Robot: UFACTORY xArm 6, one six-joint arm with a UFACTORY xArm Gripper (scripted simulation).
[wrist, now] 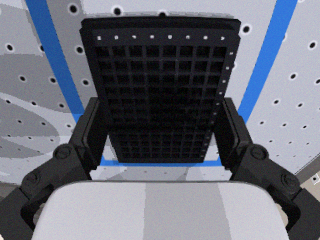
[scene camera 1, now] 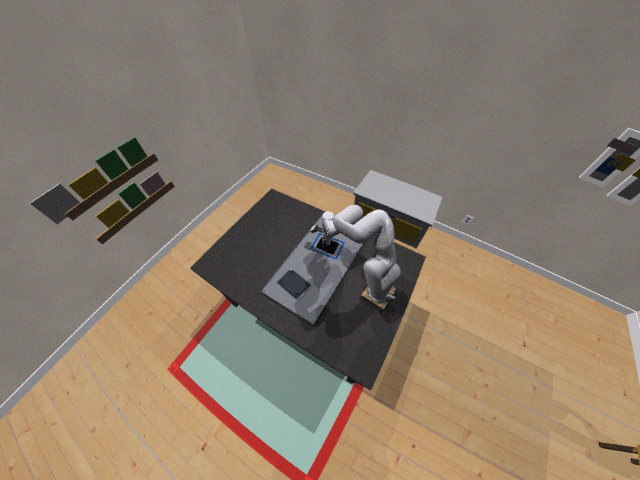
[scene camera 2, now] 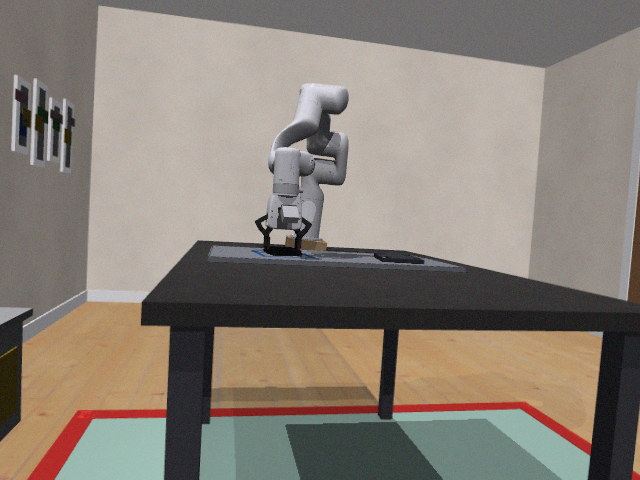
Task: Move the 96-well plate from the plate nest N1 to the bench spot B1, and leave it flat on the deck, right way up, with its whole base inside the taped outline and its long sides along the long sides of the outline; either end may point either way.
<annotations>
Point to a black 96-well plate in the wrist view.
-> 155,136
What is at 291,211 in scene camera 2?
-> My gripper.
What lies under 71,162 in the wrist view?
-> My gripper.
</annotations>
